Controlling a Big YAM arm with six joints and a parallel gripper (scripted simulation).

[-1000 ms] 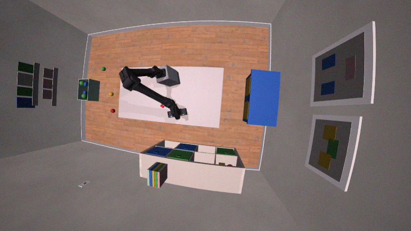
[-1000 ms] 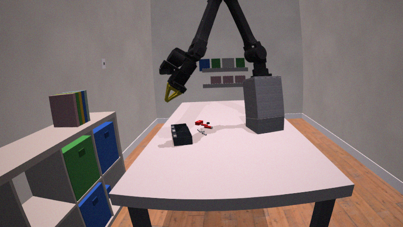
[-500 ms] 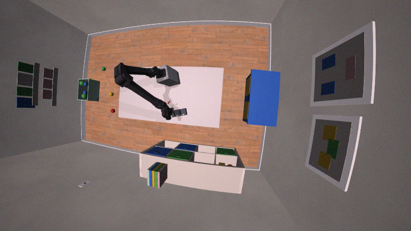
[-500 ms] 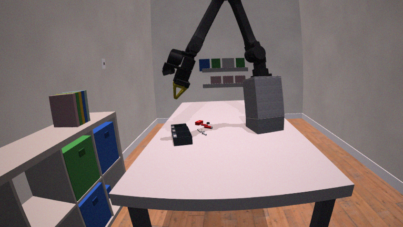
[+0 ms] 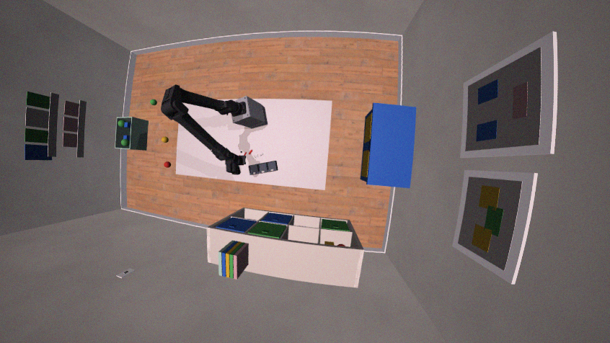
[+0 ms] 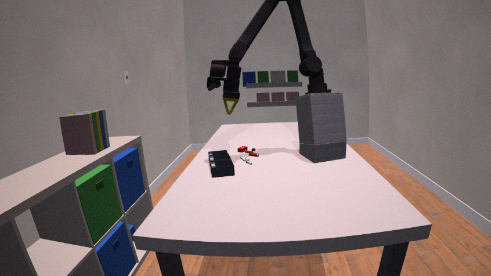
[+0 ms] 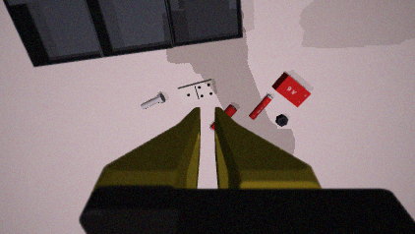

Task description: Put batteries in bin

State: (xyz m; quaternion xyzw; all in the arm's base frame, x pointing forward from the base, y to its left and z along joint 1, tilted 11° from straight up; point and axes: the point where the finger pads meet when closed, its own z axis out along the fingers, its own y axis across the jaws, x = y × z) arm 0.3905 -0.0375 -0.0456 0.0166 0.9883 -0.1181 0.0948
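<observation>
Right now the three-compartment bin is 50 mm ahead of my hand, 80 mm to the left of it and 190 mm below it. The rest, counted from my hand: red nine-volt battery 70 mm behind, 140 mm to the right, 200 mm below; grey bolt 60 mm behind, 70 mm to the left, 200 mm below; white domino 50 mm behind, 10 mm to the left, 200 mm below.
</observation>
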